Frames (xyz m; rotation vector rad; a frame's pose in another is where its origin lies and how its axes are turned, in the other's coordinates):
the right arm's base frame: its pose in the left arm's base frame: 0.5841 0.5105 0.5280 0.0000 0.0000 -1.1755
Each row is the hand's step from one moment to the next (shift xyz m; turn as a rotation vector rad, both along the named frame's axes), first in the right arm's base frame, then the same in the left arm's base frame.
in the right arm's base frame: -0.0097 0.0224 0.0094 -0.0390 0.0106 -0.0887
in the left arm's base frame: 0.0169 0.0176 0.0094 -0.0052 0.0401 -0.0887
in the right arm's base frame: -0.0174 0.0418 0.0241 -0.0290 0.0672 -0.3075
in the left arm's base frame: 0.0319 0.0322 0.0241 0.0509 0.0526 -0.3075
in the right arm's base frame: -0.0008 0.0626 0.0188 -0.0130 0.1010 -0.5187
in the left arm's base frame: 0.0575 0.0248 0.0188 0.0882 0.0509 -0.5187
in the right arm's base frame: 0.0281 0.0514 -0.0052 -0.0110 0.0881 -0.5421
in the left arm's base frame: 0.0583 -0.0061 -0.0052 0.0771 0.0441 -0.5421
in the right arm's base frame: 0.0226 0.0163 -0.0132 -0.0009 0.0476 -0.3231
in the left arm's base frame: 0.0237 -0.0146 -0.0132 0.0436 0.0192 -0.3231
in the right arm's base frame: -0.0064 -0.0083 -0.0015 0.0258 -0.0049 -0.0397
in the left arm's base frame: -0.0101 0.0027 -0.0015 0.0054 -0.0257 -0.0397
